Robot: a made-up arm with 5 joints.
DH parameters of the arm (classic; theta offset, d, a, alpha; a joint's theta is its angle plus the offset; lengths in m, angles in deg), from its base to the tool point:
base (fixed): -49.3 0 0.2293 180
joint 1: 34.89 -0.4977 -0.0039 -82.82
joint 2: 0 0.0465 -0.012 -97.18
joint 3: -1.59 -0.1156 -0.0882 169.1
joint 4: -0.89 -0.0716 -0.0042 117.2
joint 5: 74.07 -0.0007 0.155 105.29
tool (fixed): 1.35 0.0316 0 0
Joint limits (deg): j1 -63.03..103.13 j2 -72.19..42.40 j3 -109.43..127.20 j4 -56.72..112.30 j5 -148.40..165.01
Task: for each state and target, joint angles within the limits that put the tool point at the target. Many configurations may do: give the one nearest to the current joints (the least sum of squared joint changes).
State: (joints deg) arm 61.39 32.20 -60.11 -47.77 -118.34
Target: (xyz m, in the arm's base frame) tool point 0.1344 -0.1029 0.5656
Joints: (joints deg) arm 75.00 42.40 -93.76 -50.73 -117.92
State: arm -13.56 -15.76 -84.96 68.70 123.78
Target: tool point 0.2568 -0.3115 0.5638
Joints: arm -7.74 24.85 -102.45 75.90 148.22
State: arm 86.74 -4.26 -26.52 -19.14 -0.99
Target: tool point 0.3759 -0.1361 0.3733
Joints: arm 92.19 -19.94 -5.13 -32.59 42.34
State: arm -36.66 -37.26 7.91 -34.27 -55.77
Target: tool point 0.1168 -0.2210 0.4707
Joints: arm -10.58 -35.25 0.00 -3.56 -84.40
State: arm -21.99 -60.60 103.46 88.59 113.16
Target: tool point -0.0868 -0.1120 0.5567
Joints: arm -20.72 -55.77 104.71 92.53 108.87
